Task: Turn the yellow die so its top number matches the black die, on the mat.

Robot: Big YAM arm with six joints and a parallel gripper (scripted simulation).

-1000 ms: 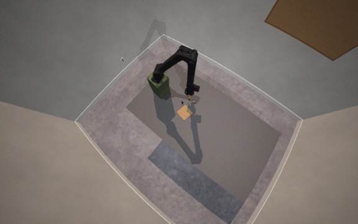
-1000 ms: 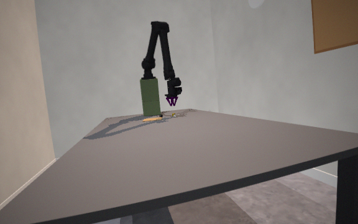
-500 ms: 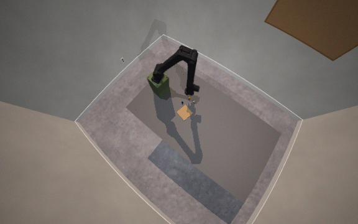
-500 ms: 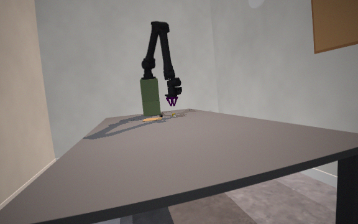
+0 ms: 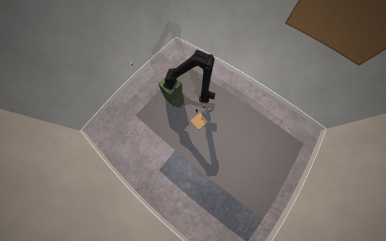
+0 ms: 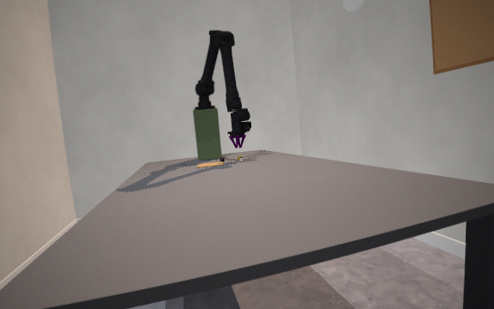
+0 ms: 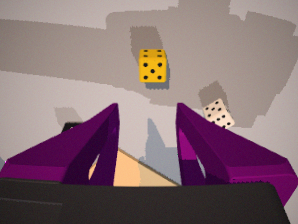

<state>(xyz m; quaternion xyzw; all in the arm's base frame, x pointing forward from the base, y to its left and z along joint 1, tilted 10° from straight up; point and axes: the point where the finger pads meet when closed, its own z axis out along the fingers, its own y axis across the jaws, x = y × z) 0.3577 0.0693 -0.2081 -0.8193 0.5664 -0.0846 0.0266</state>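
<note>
Right now my hand is 70 mm above the yellow die. The rest, counted from my hand: orange mat: 40 mm ahead, 190 mm to the right, 80 mm below; white die: 80 mm ahead, 20 mm to the right, 70 mm below; black die: 40 mm behind, 90 mm to the right, 70 mm below.
</note>
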